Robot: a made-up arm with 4 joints.
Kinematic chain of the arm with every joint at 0, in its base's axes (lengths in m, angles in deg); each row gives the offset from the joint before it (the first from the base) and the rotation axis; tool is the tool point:
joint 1: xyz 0 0 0.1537 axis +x
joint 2: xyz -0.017 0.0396 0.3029 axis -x
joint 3: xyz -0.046 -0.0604 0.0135 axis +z
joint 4: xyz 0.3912 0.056 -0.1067 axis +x
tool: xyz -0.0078 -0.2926 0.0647
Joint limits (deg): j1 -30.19..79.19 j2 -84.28..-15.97 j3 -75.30..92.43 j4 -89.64..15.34
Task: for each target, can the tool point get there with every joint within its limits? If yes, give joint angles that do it. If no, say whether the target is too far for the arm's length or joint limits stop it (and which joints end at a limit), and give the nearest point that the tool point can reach.
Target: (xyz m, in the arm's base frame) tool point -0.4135 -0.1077 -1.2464
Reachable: no: too far | nearest point -0.1700 -0.1683 -0.2433 | short by 1.034 m
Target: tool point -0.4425 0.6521 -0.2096
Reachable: no: joint limits stop it (at a limit: joint 2, joint 3, joint 4) | nearest point -0.2010 0.1934 0.0460 | short by 0.578 m
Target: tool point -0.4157 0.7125 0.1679
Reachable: no: joint limits stop it (at a limit: joint 1, joint 2, joint 3, joint 4) | nearest point -0.1980 0.5435 0.5113 | short by 0.440 m
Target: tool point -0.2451 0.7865 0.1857
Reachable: no: joint limits stop it (at a limit: joint 1, joint 2, joint 4) | nearest point -0.1649 0.5534 0.5087 | short by 0.406 m
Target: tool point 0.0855 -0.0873 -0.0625
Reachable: yes | joints 33.19 -54.43 -38.59 7.21
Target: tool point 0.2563 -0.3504 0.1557
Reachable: yes | joints 35.44 -43.50 -20.27 -42.39
